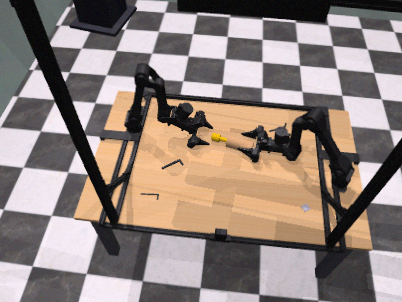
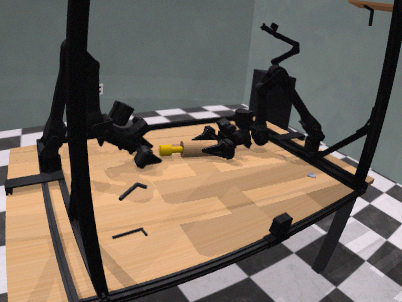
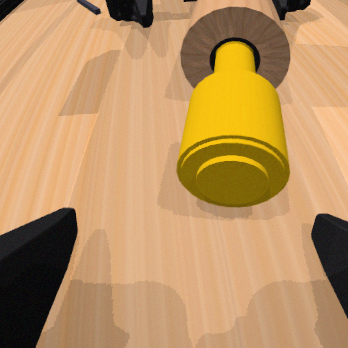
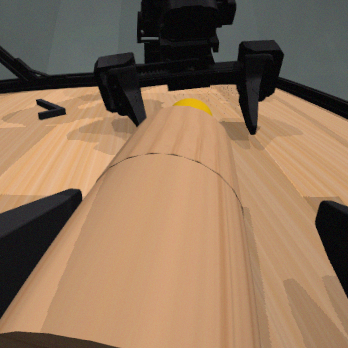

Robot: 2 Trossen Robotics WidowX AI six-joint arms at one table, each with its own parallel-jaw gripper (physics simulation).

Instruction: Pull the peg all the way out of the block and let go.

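Pixels of known places: left gripper, fingertip midpoint: (image 1: pixel 211 136) (image 2: pixel 156 154) (image 3: pixel 199 223); right gripper, fingertip midpoint: (image 1: pixel 239 141) (image 2: pixel 196 145) (image 3: pixel 213 14) (image 4: pixel 203 207); left arm's base, link origin: (image 1: pixel 134 129) (image 2: pixel 50 170); right arm's base, link origin: (image 1: pixel 339 183) (image 2: pixel 311 150).
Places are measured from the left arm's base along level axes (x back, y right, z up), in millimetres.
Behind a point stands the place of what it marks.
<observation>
The yellow peg (image 1: pixel 216 136) {x -396, y -56, z 24 mm} (image 2: pixel 166 150) {x -391, y -46, z 15 mm} (image 3: pixel 233 110) {x -386, y -64, z 25 mm} (image 4: pixel 192 105) {x -401, y -65, z 25 mm} has a thick head outside the block and a thinner shaft that enters the hole in its end. The round wooden block (image 1: pixel 232 143) {x -477, y -35, z 27 mm} (image 2: pixel 190 149) {x -469, y -31, z 19 mm} (image 3: pixel 195 50) {x -450, y -78, z 14 mm} (image 4: pixel 165 225) {x -544, y -58, z 36 mm} lies on its side. My left gripper (image 1: pixel 210 135) {x -366, y -74, z -9 mm} (image 2: pixel 156 153) {x -366, y -74, z -9 mm} (image 3: pixel 199 223) {x -366, y -74, z -9 mm} (image 4: pixel 200 136) {x -366, y -74, z -9 mm} is open and empty, low just in front of the peg's head. My right gripper (image 1: pixel 241 141) {x -505, y -68, z 13 mm} (image 2: pixel 198 144) {x -505, y -68, z 13 mm} (image 4: pixel 203 207) {x -505, y -68, z 13 mm} is open, its fingers on either side of the block, apart from it. The shaft's inner end is hidden.
Two black L-shaped keys (image 1: pixel 172 164) {x -241, y 130, z -14 mm} (image 2: pixel 131 233) {x -203, y 304, z -16 mm} lie on the table, nearer the front left. A small grey tile (image 1: pixel 306 207) {x -854, y 171, z -16 mm} (image 2: pixel 311 175) {x -845, y 176, z -16 mm} lies at the right. A black box (image 1: pixel 220 233) {x -537, y 410, z 34 mm} (image 2: pixel 281 225) {x -524, y 416, z 25 mm} sits on the front rail. Black posts rise at the table's sides.
</observation>
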